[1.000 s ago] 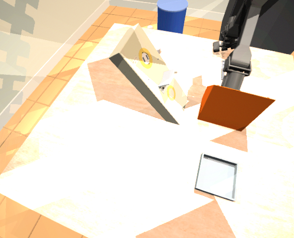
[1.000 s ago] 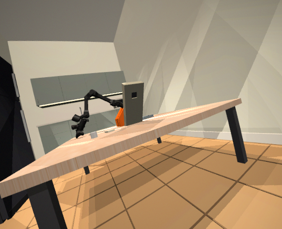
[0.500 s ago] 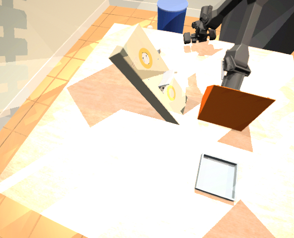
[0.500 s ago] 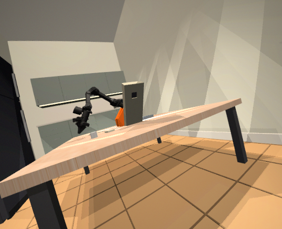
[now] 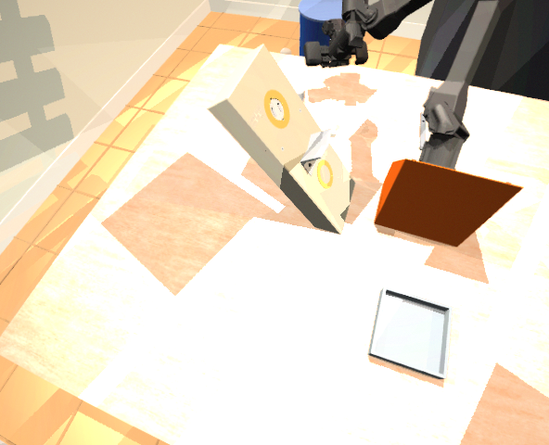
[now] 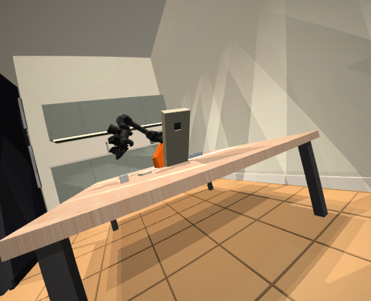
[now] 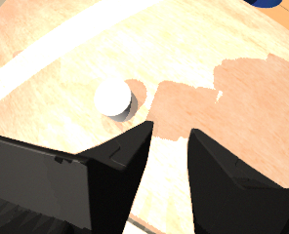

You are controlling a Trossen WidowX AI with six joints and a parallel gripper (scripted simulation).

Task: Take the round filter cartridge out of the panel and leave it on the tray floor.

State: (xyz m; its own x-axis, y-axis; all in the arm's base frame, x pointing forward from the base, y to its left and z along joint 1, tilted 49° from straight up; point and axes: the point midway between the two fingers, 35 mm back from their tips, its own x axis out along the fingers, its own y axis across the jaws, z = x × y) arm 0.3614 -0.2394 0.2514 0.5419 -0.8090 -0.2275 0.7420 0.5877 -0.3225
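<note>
The round filter cartridge lies 40 cm to the left of my gripper tip, 14 cm above it and 2 cm behind it. Round my gripper tip: grey tray 63 cm to the left, 46 cm behind, 13 cm below.
</note>
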